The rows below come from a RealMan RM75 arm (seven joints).
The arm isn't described. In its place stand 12 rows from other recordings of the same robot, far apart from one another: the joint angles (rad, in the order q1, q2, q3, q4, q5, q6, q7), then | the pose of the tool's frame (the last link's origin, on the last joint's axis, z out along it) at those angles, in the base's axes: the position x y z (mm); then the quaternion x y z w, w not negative.
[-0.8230 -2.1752 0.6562 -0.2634 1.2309 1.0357 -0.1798] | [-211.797 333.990 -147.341 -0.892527 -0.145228 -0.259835 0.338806]
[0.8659 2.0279 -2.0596 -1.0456 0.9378 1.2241 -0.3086] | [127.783 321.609 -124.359 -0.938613 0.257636 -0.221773 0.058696]
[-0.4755 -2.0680 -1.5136 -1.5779 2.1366 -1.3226 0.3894] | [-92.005 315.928 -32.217 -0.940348 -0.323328 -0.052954 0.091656]
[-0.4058 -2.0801 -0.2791 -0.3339 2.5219 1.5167 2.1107] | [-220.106 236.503 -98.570 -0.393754 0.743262 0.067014 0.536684]
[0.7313 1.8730 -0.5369 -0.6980 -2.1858 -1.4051 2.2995] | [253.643 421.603 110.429 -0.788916 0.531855 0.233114 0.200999]
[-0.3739 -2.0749 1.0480 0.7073 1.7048 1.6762 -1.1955] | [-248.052 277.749 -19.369 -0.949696 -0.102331 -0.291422 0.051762]
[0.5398 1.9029 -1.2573 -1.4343 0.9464 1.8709 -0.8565] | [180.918 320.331 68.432 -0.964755 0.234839 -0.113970 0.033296]
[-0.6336 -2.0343 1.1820 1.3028 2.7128 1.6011 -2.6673] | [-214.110 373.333 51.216 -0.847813 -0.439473 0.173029 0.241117]
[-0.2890 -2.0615 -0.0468 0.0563 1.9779 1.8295 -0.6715] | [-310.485 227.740 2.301 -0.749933 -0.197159 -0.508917 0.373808]
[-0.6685 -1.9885 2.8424 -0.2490 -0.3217 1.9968 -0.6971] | [-248.921 278.441 3.304 -0.912782 -0.010398 -0.403496 0.062538]
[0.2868 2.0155 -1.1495 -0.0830 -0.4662 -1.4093 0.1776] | [369.247 274.907 36.159 -0.721139 0.129619 0.266908 0.626033]
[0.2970 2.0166 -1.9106 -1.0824 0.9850 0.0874 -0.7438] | [238.527 373.890 -45.832 -0.841155 0.249454 0.100729 0.469132]
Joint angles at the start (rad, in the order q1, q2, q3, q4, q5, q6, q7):
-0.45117, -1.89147, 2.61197, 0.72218, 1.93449, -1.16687, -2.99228
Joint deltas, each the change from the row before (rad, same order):
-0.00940, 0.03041, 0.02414, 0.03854, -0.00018, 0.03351, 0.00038
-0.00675, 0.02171, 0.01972, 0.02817, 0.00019, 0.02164, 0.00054
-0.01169, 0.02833, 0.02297, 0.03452, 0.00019, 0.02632, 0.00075
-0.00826, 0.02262, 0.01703, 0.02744, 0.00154, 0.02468, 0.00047
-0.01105, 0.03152, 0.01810, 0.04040, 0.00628, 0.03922, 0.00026
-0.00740, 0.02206, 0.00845, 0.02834, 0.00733, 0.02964, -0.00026
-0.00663, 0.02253, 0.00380, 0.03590, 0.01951, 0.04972, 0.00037
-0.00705, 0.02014, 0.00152, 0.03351, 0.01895, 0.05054, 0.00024
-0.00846, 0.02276, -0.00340, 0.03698, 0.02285, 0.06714, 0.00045
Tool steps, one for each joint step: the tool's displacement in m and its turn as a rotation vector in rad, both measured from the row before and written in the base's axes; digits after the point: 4 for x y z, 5 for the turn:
0.0041, 0.0015, -0.0007, -0.04227, 0.01645, -0.01631
0.0031, 0.0002, -0.0009, -0.03112, 0.01269, -0.01343
0.0044, 0.0009, -0.0003, -0.03649, 0.01753, -0.01864
0.0028, 0.0002, -0.0005, -0.03128, 0.01648, -0.01177
0.0042, 0.0003, -0.0007, -0.04430, 0.02383, -0.01538
0.0030, 0.0003, -0.0001, -0.02978, 0.01778, -0.01033
0.0040, -0.0006, -0.0026, -0.04446, 0.02783, -0.01115
0.0039, -0.0006, -0.0027, -0.04216, 0.02831, -0.00961
0.0038, -0.0001, -0.0029, -0.04807, 0.03876, -0.00681

